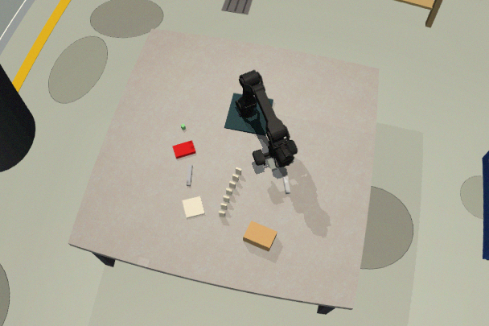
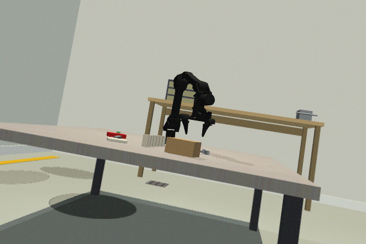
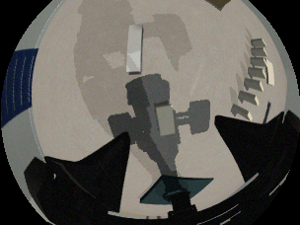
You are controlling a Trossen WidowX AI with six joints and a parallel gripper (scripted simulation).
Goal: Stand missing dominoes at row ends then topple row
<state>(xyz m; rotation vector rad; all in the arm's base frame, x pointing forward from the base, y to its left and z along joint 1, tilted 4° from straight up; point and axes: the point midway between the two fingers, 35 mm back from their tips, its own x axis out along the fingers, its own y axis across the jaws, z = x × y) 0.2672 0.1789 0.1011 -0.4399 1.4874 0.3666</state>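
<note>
My gripper tip is 70 mm short of the white bar, 70 mm to the right of it and 70 mm above it. From my gripper tip the other things lie so: red block (10 mm behind, 420 mm to the right, 70 mm below); tan box (340 mm ahead, 50 mm below); cream flat tile (250 mm ahead, 310 mm to the right, 70 mm below).
</note>
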